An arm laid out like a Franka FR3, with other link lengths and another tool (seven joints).
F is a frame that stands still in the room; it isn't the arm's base.
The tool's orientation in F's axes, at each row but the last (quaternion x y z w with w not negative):
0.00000, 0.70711, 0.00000, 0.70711
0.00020, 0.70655, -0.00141, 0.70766
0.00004, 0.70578, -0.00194, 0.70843
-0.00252, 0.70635, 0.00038, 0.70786
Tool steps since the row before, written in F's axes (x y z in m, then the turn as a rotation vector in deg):
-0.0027, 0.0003, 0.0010, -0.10, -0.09, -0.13
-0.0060, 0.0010, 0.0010, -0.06, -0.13, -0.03
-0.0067, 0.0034, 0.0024, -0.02, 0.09, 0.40
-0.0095, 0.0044, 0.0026, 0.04, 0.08, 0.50
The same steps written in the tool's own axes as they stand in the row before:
-0.0010, 0.0003, -0.0027, 0.13, -0.09, -0.10
-0.0010, 0.0010, -0.0060, 0.03, -0.13, -0.06
-0.0024, 0.0034, -0.0067, -0.40, 0.09, -0.02
-0.0026, 0.0044, -0.0095, -0.50, 0.08, 0.04

